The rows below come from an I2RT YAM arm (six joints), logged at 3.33 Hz.
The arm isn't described. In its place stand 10 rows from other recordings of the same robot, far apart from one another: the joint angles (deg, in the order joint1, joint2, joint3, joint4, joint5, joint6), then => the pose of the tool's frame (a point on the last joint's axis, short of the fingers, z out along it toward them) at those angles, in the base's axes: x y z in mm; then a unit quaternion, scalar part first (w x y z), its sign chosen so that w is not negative.
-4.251 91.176 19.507 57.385 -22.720 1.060 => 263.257, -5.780, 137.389, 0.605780, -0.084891, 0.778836, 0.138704
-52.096 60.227 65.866 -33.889 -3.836 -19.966 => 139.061, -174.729, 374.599, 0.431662, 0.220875, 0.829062, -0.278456
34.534 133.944 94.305 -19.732 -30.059 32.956 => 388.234, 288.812, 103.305, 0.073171, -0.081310, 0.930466, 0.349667
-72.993 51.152 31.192 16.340 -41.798 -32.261 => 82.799, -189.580, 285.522, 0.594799, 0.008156, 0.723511, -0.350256
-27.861 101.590 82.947 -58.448 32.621 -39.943 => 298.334, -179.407, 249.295, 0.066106, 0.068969, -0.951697, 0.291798
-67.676 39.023 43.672 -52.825 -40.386 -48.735 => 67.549, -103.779, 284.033, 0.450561, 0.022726, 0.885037, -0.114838
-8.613 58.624 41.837 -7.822 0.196 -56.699 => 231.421, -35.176, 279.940, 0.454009, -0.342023, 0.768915, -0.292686
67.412 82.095 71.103 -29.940 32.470 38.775 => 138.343, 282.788, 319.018, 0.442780, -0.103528, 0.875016, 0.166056
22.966 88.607 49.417 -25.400 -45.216 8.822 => 251.536, 134.038, 179.620, 0.092569, -0.194777, 0.883293, 0.416277
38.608 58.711 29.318 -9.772 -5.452 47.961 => 162.499, 134.087, 202.020, 0.282642, 0.053209, 0.900843, 0.325214
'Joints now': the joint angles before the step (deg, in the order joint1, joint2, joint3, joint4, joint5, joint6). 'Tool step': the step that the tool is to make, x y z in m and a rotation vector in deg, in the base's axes. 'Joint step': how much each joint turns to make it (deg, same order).
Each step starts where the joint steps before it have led.
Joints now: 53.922, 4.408, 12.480, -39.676, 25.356, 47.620
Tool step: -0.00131, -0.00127, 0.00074, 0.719, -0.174, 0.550
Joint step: -0.040, -1.243, 0.088, -0.617, -0.651, -0.071
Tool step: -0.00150, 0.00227, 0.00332, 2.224, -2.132, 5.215
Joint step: 0.045, -2.323, -0.435, 2.351, -4.334, -3.085
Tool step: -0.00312, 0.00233, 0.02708, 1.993, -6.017, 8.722
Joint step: -0.023, 0.464, 3.725, 4.001, -6.612, -7.123
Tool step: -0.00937, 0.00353, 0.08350, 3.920, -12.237, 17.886
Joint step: 0.016, 8.893, 14.578, 6.004, -15.630, -11.565
